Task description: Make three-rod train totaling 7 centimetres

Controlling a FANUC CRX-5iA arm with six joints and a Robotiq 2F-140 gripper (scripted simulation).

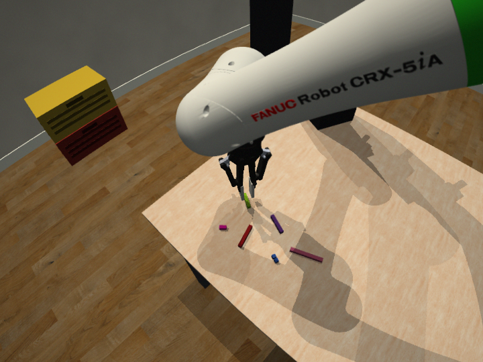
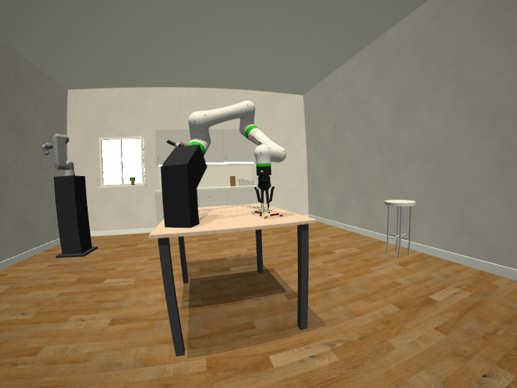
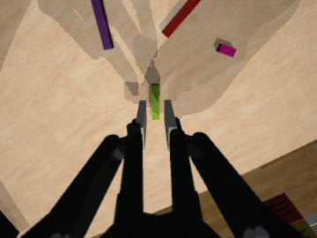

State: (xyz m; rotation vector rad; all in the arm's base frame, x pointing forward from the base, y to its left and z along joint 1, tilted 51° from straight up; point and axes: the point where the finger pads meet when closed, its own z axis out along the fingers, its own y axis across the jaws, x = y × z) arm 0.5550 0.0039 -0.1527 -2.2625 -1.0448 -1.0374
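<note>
Now: the lime rod 60 mm below my hand. Also, from my hand: magenta rod: 110 mm ahead, 20 mm to the left, 60 mm below; then red rod: 90 mm ahead, 80 mm to the left, 60 mm below; then purple rod: 120 mm to the left, 60 mm below.
</note>
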